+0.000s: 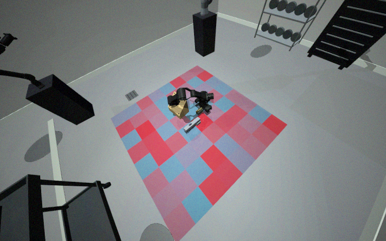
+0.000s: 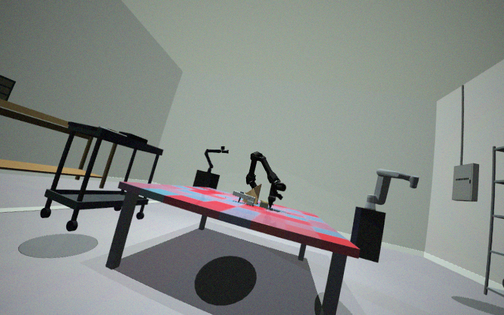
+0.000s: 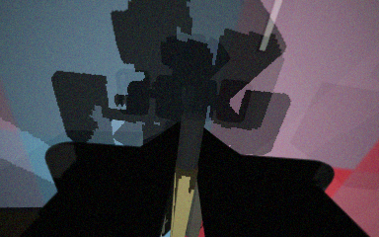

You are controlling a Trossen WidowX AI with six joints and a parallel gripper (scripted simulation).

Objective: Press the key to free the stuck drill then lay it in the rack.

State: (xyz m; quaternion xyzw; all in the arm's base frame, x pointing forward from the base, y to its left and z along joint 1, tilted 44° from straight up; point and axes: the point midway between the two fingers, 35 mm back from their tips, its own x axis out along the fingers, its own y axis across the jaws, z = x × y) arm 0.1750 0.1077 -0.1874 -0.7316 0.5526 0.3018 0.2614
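The drill is 40 mm to the right of my gripper tip and 40 mm above it. From my gripper tip the other things lie so: rack 50 mm to the right, 10 mm ahead, 10 mm above.
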